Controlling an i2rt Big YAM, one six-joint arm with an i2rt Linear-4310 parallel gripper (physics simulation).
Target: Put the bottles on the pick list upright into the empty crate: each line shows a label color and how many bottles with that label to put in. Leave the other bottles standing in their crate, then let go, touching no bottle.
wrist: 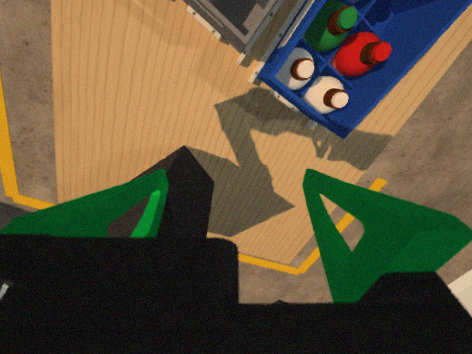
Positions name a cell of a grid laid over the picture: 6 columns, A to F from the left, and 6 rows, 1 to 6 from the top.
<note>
In view: my gripper (C3), a red bottle (E1), a white bottle (D2) and a white bottle (E2).
</note>
